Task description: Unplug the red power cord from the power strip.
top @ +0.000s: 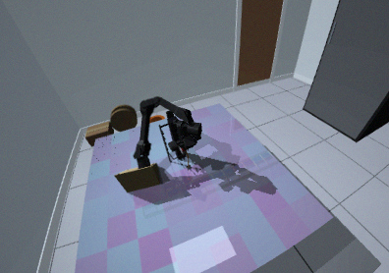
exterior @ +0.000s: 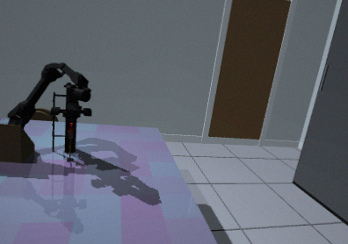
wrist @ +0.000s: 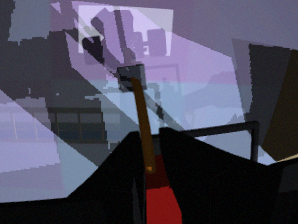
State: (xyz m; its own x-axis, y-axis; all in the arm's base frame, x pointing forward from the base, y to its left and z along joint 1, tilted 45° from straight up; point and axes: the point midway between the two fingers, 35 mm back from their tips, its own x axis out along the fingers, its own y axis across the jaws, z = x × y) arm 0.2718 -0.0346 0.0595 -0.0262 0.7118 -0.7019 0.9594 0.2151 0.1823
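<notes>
My gripper tip is 70 mm to the right of the red plug and 20 mm past it.
</notes>
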